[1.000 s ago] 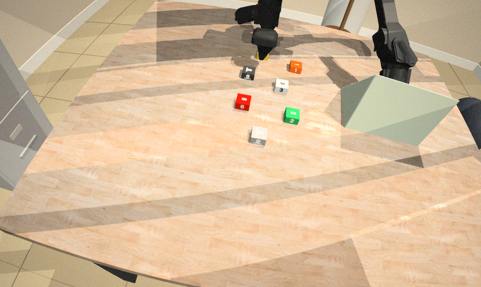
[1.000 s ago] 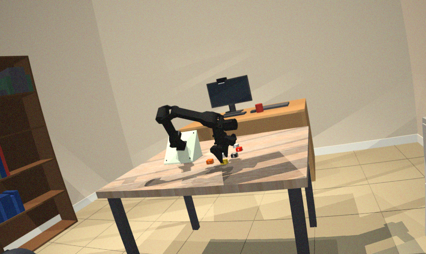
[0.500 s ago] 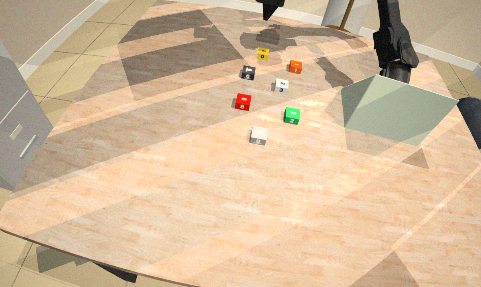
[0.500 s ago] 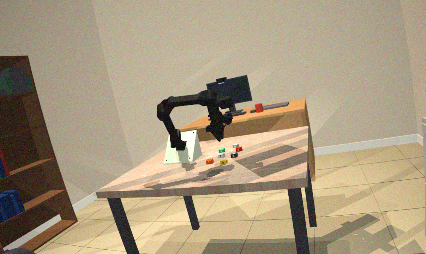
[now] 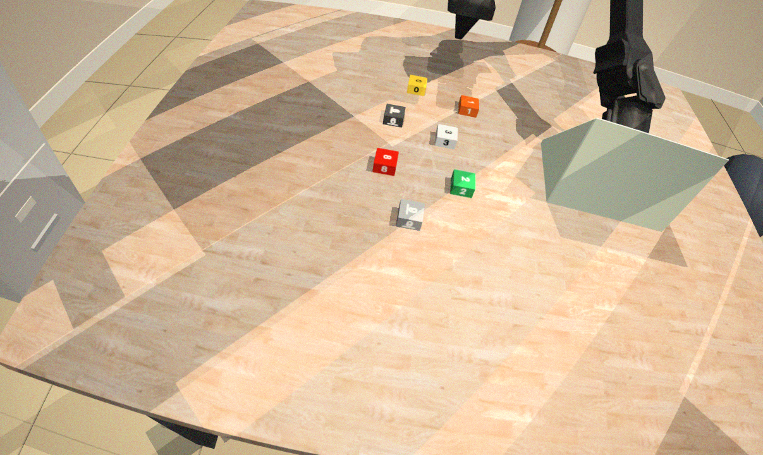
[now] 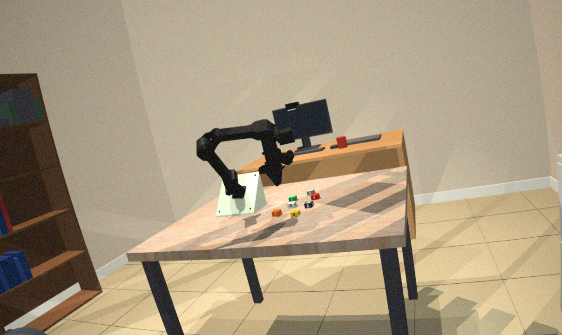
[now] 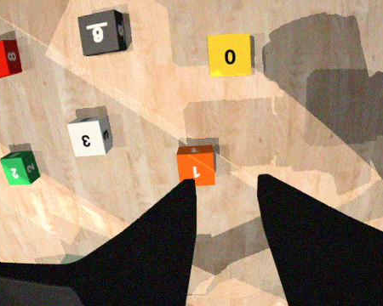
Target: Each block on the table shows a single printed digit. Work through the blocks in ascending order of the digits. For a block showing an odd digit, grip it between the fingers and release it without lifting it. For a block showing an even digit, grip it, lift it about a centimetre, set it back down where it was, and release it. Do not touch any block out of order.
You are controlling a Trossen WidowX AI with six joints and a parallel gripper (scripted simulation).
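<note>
Right now the orange block is 50 mm behind my gripper tip, 10 mm to the left of it and 120 mm below it. Also, from my gripper tip: black block: 70 mm ahead, 100 mm to the left, 120 mm below; white block: 20 mm behind, 110 mm to the left, 120 mm below; yellow block: 50 mm ahead, 10 mm to the right, 120 mm below.
</note>
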